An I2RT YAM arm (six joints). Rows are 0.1 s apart.
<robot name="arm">
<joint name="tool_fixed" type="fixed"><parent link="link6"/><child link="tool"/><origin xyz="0 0 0" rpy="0 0 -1.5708"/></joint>
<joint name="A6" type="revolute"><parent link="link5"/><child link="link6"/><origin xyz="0 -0.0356 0.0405" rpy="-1.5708 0 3.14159"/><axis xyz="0 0 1"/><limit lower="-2.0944" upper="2.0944"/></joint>
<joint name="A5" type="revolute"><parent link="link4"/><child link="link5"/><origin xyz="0.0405 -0.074 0.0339" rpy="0 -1.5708 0"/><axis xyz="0 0 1"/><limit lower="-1.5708" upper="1.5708"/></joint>
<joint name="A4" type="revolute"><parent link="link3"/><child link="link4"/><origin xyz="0.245 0.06 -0.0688" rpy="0 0 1.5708"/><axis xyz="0 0 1"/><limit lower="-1.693" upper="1.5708"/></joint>
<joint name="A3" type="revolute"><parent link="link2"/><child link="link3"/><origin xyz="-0.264 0 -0.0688" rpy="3.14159 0 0"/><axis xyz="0 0 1"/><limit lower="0" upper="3.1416"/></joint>
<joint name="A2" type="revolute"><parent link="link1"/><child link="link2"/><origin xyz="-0.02 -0.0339 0.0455" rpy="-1.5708 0 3.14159"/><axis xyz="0 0 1"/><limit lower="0" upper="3.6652"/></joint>
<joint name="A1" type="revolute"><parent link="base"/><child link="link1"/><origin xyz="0 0 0.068" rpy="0 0 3.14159"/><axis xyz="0 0 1"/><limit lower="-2.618" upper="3.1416"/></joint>
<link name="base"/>
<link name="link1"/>
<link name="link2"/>
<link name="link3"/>
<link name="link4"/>
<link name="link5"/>
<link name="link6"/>
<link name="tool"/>
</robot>
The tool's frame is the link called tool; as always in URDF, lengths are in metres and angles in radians.
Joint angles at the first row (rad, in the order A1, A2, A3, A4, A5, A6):
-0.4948 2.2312 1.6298 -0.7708 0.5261 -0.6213
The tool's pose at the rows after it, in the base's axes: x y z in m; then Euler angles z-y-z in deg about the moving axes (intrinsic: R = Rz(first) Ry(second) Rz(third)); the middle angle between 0 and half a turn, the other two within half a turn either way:
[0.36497, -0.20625, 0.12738, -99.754, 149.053, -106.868]
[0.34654, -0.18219, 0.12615, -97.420, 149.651, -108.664]
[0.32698, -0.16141, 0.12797, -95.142, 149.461, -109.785]
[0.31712, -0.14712, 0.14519, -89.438, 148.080, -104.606]
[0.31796, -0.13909, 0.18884, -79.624, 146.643, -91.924]
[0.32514, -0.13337, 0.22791, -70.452, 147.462, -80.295]
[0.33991, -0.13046, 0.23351, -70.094, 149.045, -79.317]
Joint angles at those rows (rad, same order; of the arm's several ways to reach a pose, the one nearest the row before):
-0.4727 2.1709 1.5204 -0.7436 0.5131 -0.6433
-0.4403 2.0768 1.3645 -0.6814 0.5019 -0.6820
-0.4115 1.9815 1.2266 -0.6315 0.5030 -0.7145
-0.3846 1.8841 1.1604 -0.6121 0.5099 -0.7109
-0.3641 1.7786 1.2022 -0.6654 0.4894 -0.6617
-0.3472 1.7360 1.3068 -0.7565 0.4284 -0.6037
-0.3272 1.7886 1.3974 -0.8212 0.4134 -0.5641

